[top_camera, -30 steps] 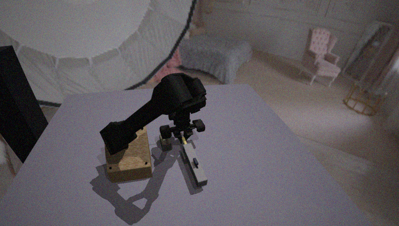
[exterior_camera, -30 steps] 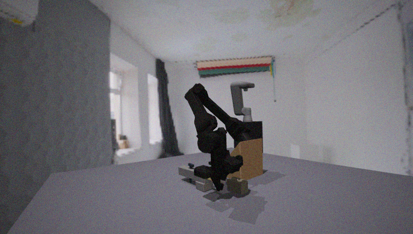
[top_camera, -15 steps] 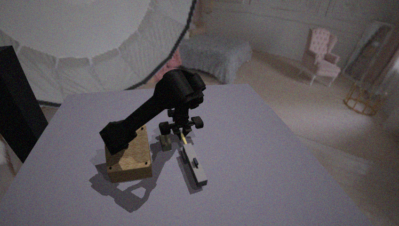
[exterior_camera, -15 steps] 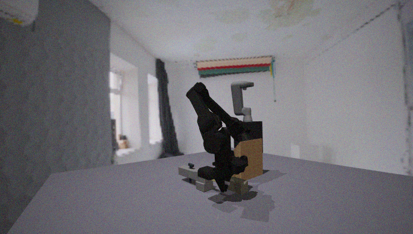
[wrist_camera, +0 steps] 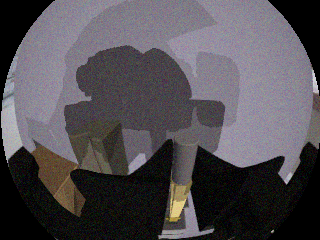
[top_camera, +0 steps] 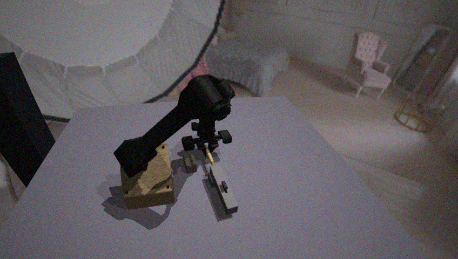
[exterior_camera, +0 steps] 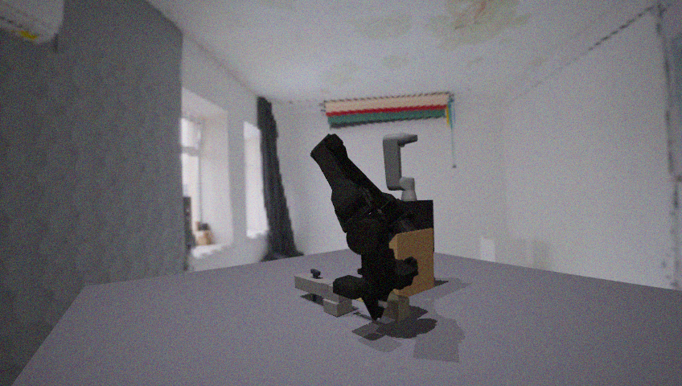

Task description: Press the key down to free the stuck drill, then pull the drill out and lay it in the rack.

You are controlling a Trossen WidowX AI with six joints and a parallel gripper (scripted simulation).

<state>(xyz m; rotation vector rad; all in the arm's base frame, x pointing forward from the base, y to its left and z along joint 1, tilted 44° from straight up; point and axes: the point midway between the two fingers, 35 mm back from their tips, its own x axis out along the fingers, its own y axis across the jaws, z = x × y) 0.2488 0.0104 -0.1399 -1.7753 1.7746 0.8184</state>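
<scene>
Right now my gripper tip is 40 mm to the left of the drill and 30 mm below it. The rest, counted from my gripper tip: rack 70 mm behind, 30 mm to the right; then key 210 mm to the right, 30 mm above, 10 mm ahead.
</scene>
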